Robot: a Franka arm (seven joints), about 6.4 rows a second.
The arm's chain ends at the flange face. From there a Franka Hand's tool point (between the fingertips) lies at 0.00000 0.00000 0.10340 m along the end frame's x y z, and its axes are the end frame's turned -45 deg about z.
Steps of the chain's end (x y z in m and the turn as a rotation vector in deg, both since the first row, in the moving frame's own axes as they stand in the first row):
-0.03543 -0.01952 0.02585 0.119 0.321 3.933
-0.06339 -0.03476 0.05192 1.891 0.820 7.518
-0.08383 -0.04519 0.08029 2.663 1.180 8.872
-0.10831 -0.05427 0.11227 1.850 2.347 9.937
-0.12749 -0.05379 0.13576 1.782 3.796 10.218
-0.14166 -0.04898 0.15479 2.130 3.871 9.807
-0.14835 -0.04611 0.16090 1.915 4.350 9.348
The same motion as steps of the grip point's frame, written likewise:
-0.01070 -0.03858 0.02585 -0.143 0.311 3.933
-0.01671 -0.07054 0.05185 0.757 1.917 7.518
-0.02229 -0.09274 0.08016 1.049 2.717 8.872
-0.03294 -0.11387 0.11213 -0.351 2.968 9.937
-0.04527 -0.12500 0.13548 -1.424 3.944 10.218
-0.05811 -0.13194 0.15448 -1.231 4.243 9.807
-0.06460 -0.13376 0.16055 -1.722 4.430 9.348

